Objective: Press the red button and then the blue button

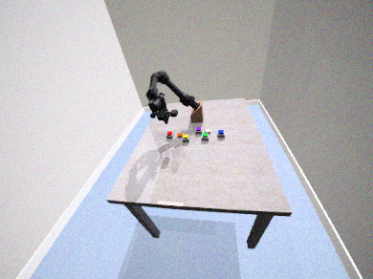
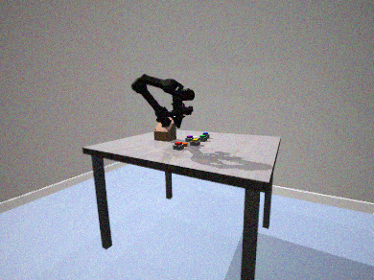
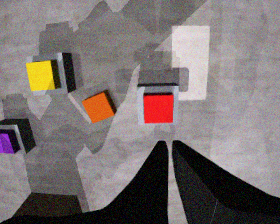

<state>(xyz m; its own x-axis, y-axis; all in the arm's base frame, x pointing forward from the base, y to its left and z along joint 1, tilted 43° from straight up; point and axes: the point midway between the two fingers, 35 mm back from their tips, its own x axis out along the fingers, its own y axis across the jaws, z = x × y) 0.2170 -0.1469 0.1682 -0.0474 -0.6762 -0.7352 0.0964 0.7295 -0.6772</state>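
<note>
Right now the blue button is 40 mm ahead of my gripper tip, 380 mm to the left of it and 90 mm below it. From my gripper tip the other things lie so: yellow button (50 mm ahead, 130 mm to the left, 90 mm below); red button (90 mm below); orange block (70 mm to the left, 110 mm below).
</note>
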